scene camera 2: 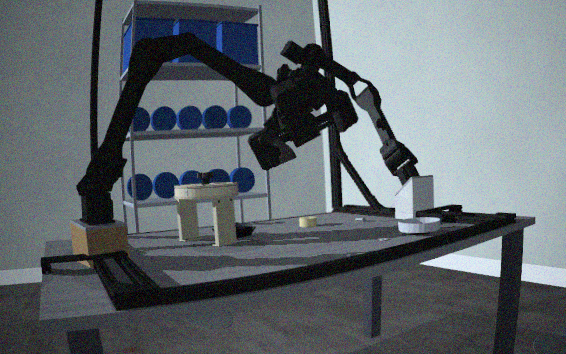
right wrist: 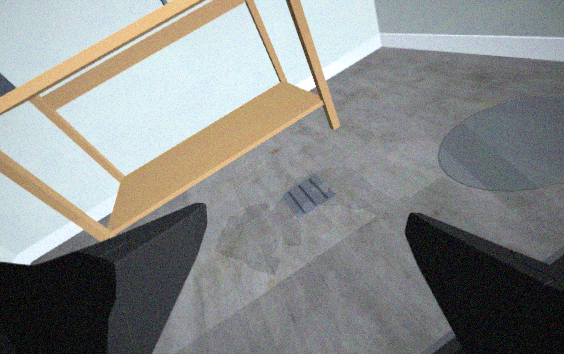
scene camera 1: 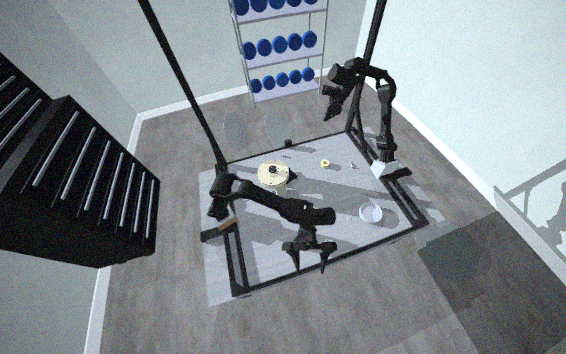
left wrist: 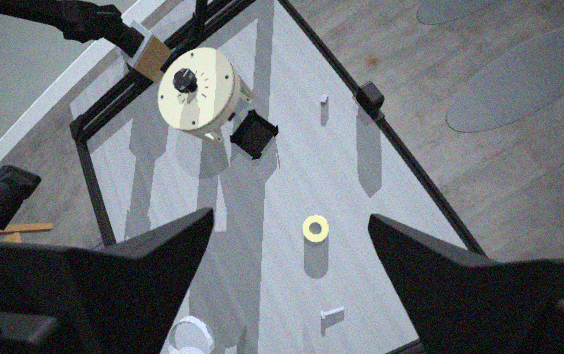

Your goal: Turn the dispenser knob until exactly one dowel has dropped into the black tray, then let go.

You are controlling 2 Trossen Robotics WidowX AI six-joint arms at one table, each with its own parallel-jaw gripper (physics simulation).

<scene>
same spot on cream round dispenser: [left wrist: 203,111] = [scene camera 2: 229,182]
</scene>
